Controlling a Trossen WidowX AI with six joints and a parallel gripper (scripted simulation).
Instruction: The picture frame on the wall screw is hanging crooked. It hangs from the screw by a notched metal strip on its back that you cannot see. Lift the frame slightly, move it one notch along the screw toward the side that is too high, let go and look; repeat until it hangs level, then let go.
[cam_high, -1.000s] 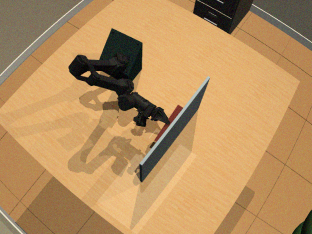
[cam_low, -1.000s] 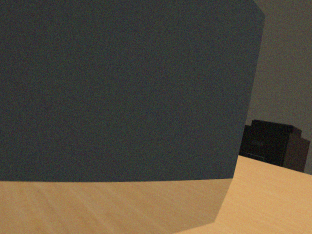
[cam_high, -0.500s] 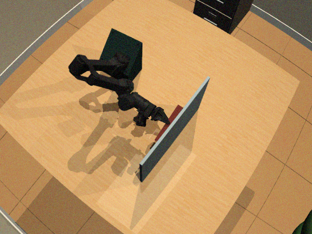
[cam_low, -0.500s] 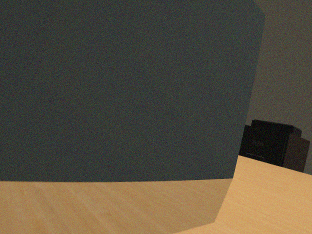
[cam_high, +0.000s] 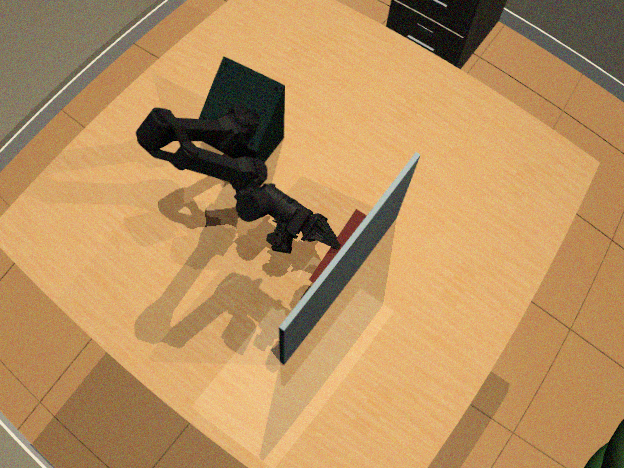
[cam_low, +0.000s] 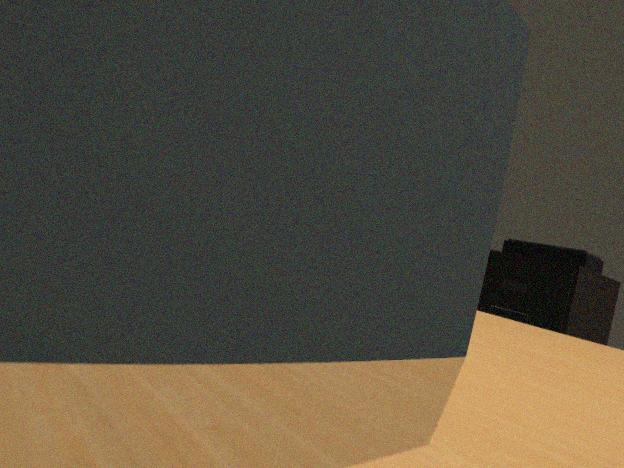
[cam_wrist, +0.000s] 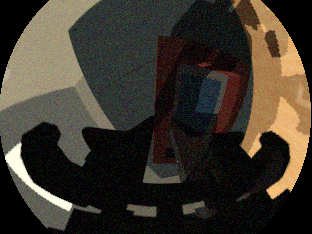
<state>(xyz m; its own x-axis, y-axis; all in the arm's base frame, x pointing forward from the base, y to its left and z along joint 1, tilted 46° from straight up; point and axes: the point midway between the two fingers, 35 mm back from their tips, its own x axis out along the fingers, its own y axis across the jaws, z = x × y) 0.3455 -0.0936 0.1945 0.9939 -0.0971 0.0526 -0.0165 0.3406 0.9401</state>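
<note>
Right now my gripper tip is 5 cm above the red picture frame, 2 cm to the right of it and 1 cm short of it. From my gripper tip the other things lie so: grey wall panel (6 cm below, 2 cm ahead).
</note>
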